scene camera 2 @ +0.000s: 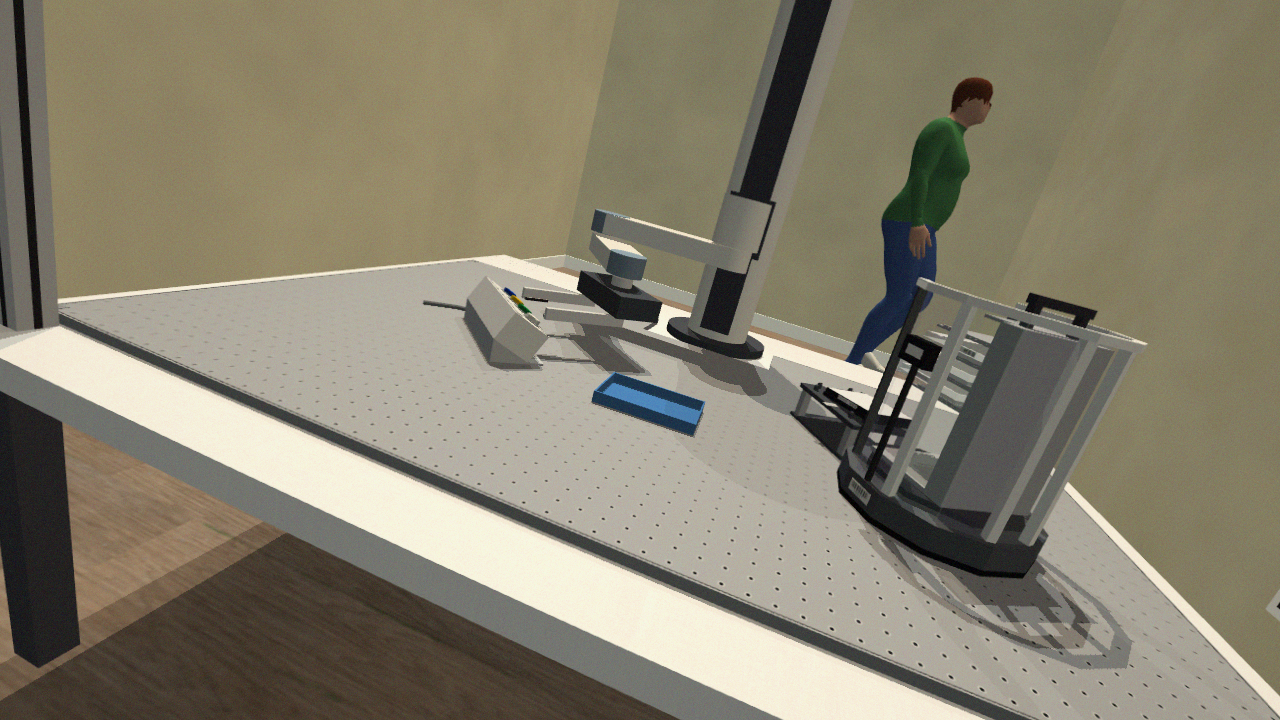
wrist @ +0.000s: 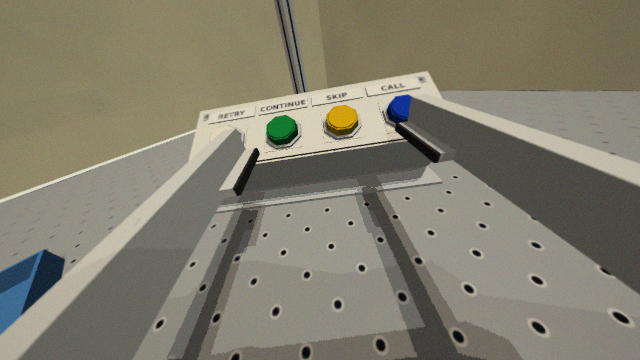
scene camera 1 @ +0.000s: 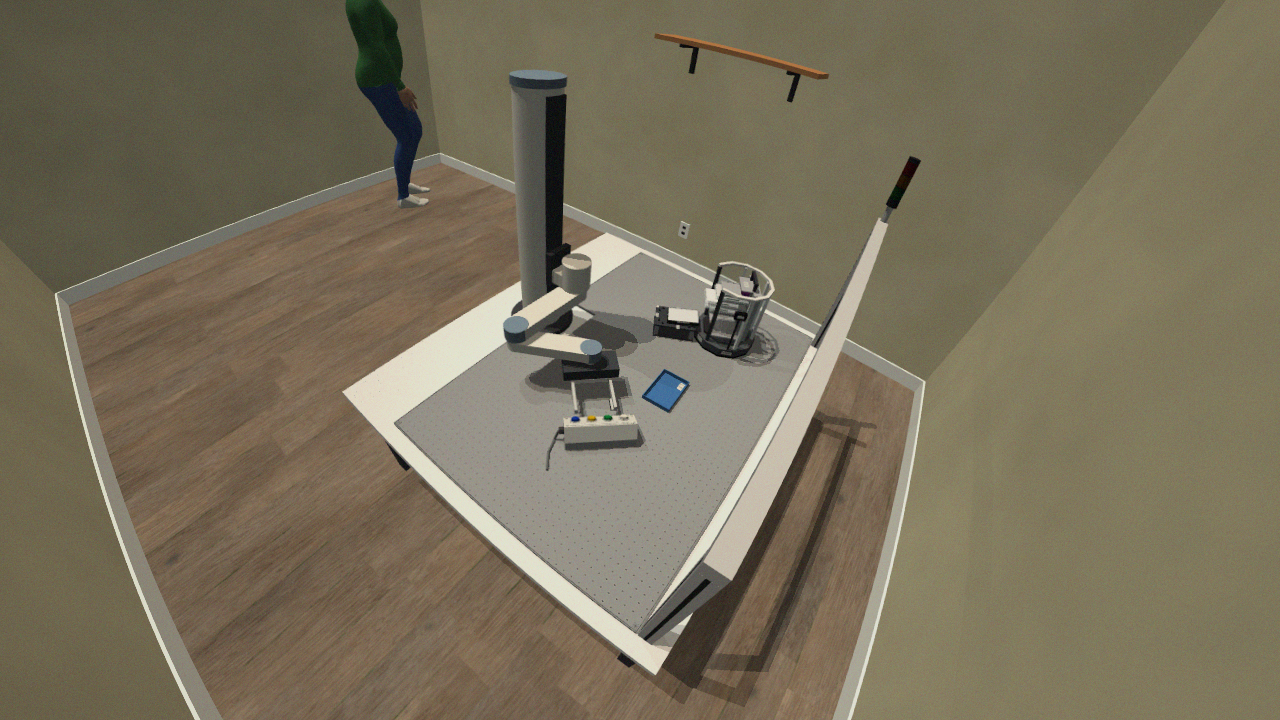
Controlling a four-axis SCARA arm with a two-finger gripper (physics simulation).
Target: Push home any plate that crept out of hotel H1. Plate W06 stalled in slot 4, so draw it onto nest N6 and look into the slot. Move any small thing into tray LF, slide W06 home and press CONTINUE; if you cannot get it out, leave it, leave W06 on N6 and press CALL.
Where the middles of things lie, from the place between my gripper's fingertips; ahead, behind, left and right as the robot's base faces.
Now: hand 1 cm short of the SKIP button (wrist: 341, 120), 3 cm to the left of it and 1 cm above it. From my hand the other things lie so: blue tray (scene camera 2: 641, 399) (10 cm ahead, 27 cm to the left, 6 cm below); then CONTINUE button (wrist: 281, 130) (4 cm ahead, 1 cm to the left, 1 cm below); then round slotted rack (scene camera 2: 983, 412) (13 cm ahead, 68 cm to the left, 8 cm above).
